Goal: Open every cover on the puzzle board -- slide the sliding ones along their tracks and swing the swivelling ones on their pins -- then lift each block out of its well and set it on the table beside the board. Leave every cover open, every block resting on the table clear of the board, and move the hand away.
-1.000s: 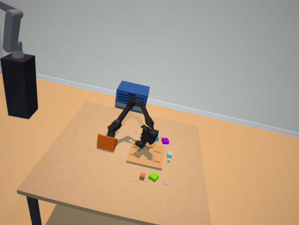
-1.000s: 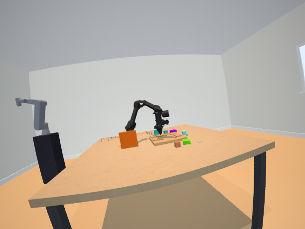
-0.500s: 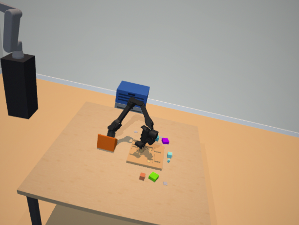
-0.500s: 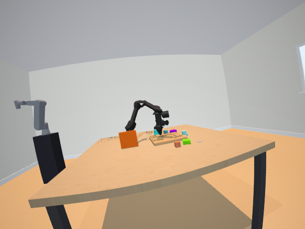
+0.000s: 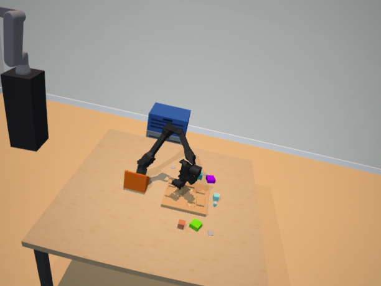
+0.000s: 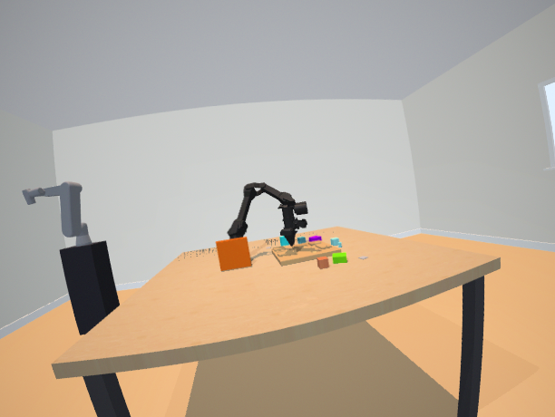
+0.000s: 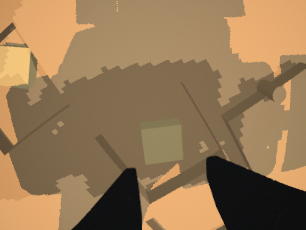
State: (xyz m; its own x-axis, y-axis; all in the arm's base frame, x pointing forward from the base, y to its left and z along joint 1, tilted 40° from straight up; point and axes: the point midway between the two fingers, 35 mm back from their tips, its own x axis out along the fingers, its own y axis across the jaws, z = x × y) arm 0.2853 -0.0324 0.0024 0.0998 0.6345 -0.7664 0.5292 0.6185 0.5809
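The wooden puzzle board is 4 cm ahead of my gripper tip and 3 cm below it. From my gripper tip the other things lie so: brown block (30 cm to the right, 3 cm below, 2 cm ahead); then blue-teal cube (22 cm to the left, 13 cm ahead, 3 cm below); then light cyan block (25 cm ahead, 3 cm below).
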